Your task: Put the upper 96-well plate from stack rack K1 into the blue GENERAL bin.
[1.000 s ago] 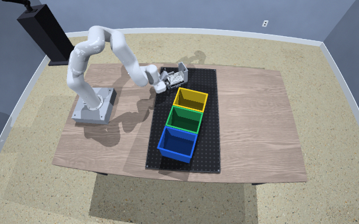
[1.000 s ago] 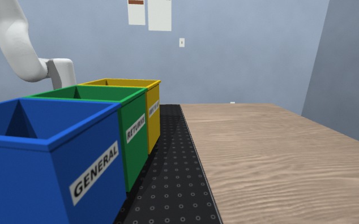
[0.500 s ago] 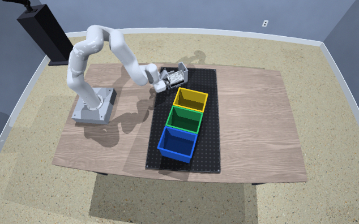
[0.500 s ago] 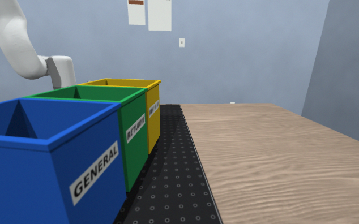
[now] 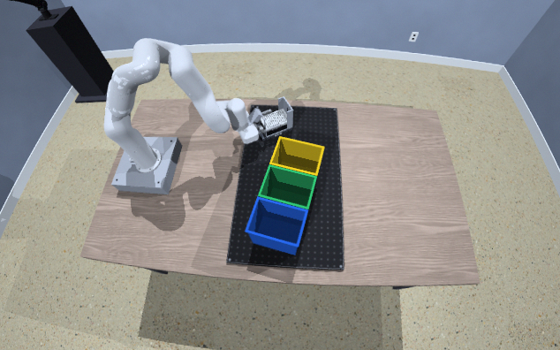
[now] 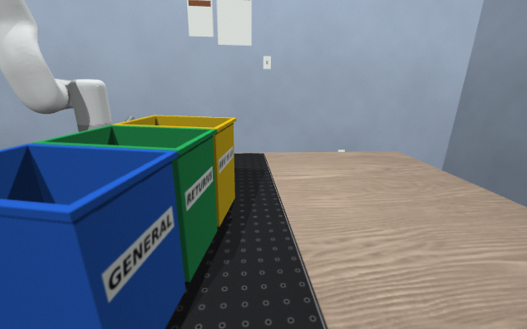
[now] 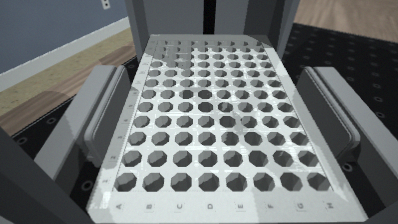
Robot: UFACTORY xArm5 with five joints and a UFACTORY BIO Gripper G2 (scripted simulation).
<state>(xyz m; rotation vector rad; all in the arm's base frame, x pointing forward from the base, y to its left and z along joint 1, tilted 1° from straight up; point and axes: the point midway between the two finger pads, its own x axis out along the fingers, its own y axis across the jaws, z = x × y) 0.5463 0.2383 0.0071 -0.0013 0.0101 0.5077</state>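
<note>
The dark plate lies 2 cm ahead of my hand, 1 cm to the left of it and 4 cm below it. The rest, counted from my hand: yellow bin (12 cm ahead, 26 cm to the right, 2 cm above); then green returns bin (10 cm ahead, 39 cm to the right, 2 cm above); then white 96-well plate (2 cm ahead, 1 cm to the left, 1 cm below).
</note>
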